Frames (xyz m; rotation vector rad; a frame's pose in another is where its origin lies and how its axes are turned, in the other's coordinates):
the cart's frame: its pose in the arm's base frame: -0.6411 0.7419 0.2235 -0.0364 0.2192 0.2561
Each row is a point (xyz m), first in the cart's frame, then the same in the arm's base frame.
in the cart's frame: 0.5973 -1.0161 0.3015
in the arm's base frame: 0.2453 -0.0737 0.3945
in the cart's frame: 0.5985 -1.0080 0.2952
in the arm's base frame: 0.2430 -0.0660 0.3880
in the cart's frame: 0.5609 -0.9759 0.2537
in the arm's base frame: 0.1906 -0.0469 0.3555
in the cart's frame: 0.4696 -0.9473 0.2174
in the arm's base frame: 0.0895 -0.0441 0.3399
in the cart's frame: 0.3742 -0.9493 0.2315
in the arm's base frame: 0.0030 -0.0687 0.3747
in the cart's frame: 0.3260 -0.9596 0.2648
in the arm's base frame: -0.0329 -0.0885 0.4178
